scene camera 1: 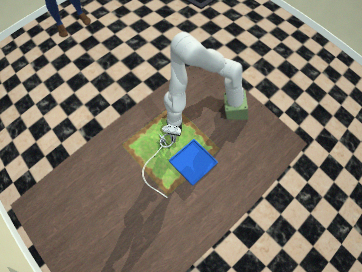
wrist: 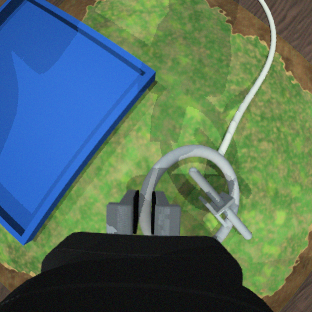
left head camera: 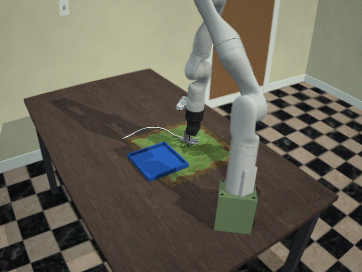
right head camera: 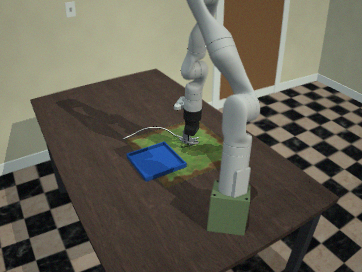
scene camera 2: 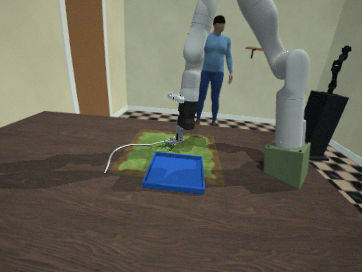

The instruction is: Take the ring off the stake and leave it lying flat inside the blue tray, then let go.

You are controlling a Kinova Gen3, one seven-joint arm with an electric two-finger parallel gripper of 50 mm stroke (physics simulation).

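Frame: origin at the arm's base, x ahead, y left, z up, level; centimetres.
Seen in the pictures: gripper, fingertip midpoint: (scene camera 1: 173,140) (wrist: 144,205) (left head camera: 186,142) (right head camera: 185,142) (scene camera 2: 178,141); arm's base at its link origin: (scene camera 1: 235,100) (left head camera: 237,189) (right head camera: 231,190) (scene camera 2: 287,144).
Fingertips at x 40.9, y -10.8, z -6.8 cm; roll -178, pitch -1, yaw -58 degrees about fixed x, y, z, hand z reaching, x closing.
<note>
Pixels of each thing's middle, then the offset from my fingertips to it. "spot": a spot on its surface instead. Level surfaces: height alone.
- grey ring at a spot on its surface: (wrist: 197,151) spot: dx +5.3, dy -1.1, dz -0.7 cm
- grey rod-like stake at the middle of its body: (wrist: 216,200) dx +3.2, dy -5.4, dz -4.2 cm
- blue tray at the middle of its body: (wrist: 13,98) (scene camera 2: 176,170) (left head camera: 157,160) (right head camera: 155,160) (scene camera 1: 193,161) dx +0.6, dy +15.5, dz -3.7 cm
- white cord at a spot on its surface: (wrist: 273,40) spot: dx +20.7, dy -2.4, dz -4.2 cm
- green mat at its surface level: dz -4.8 cm
A grey ring (wrist: 197,151) lies over the green mat in the wrist view. My gripper (wrist: 144,205) (left head camera: 189,140) (scene camera 2: 179,137) is shut on its near left side, low over the mat. A grey rod-like stake (wrist: 206,185) with a small square bracket crosses the ring's right side, one end inside the ring's outline and the other outside. Whether the ring is free of it I cannot tell. The black gripper body hides the ring's near part. The blue tray (wrist: 60,100) (left head camera: 156,162) (scene camera 1: 193,162) (scene camera 2: 175,171) is left of the ring in the wrist view, apart from it, and holds nothing.
A white cord (wrist: 273,40) (left head camera: 155,127) (scene camera 1: 143,172) runs from near the ring's far right over the green mat (wrist: 120,160) (left head camera: 205,159) onto the table. The arm's green base block (left head camera: 235,212) (scene camera 2: 286,165) stands on the table. A person (scene camera 2: 215,55) stands beyond the table.
</note>
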